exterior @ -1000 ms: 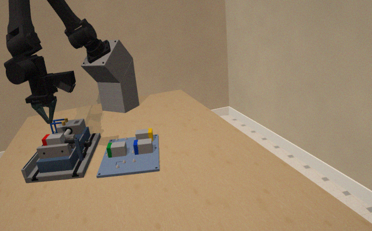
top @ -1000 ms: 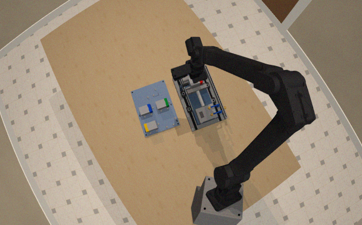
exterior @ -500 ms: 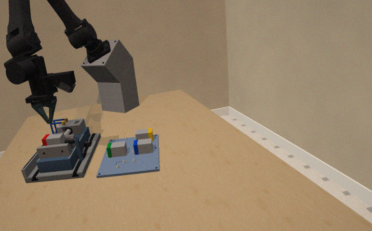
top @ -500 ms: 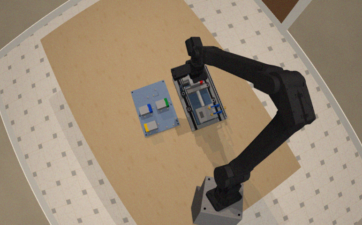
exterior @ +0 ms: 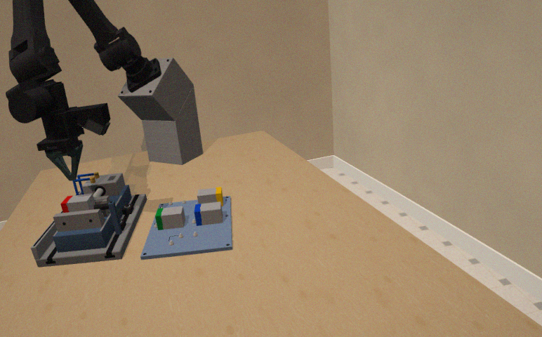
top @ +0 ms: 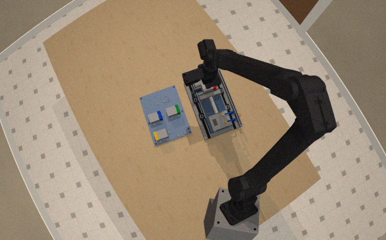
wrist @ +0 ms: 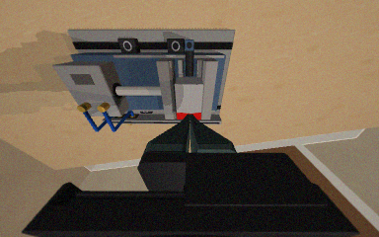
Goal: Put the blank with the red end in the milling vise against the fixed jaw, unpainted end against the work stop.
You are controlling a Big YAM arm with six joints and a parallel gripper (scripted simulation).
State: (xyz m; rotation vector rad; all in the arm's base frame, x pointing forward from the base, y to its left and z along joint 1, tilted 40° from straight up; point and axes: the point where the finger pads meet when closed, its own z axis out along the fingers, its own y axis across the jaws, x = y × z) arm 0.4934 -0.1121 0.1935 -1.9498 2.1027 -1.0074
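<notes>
The red-ended blank lies 7 cm below my hand. Round my hand: green-ended blank (19 cm to the left, 14 cm below); then fixed jaw (3 cm ahead, 9 cm below); then work stop (1 cm ahead, 5 cm to the left, 8 cm below).
</notes>
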